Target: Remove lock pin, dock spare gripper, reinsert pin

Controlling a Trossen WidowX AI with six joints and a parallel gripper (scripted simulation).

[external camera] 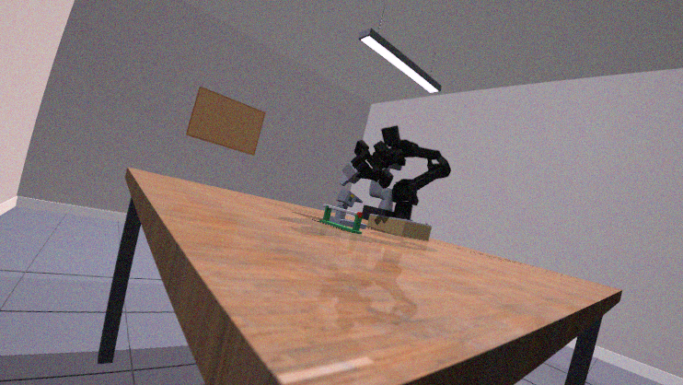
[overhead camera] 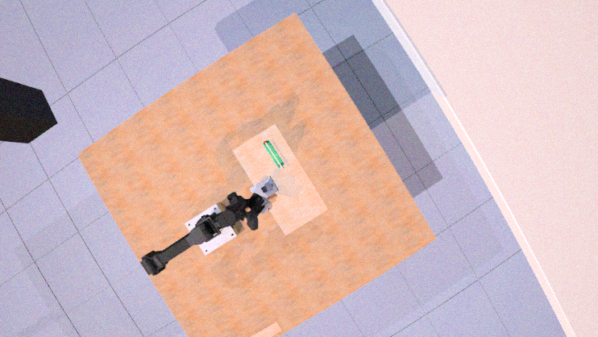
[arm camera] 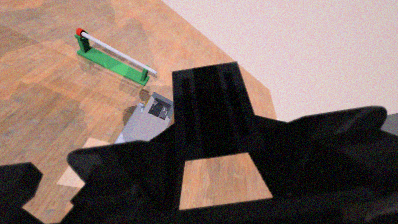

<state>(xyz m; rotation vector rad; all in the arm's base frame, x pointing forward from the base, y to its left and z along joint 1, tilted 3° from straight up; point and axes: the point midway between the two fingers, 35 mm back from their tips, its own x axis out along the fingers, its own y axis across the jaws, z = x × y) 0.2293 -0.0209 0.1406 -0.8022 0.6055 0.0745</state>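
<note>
The green pin cradle is 13 cm ahead of my gripper tip, 16 cm to the left of it and 15 cm below it. Also, from my gripper tip: spare gripper: 1 cm behind, 1 cm to the right; then socket: 2 cm ahead, 4 cm to the left, 12 cm below.
</note>
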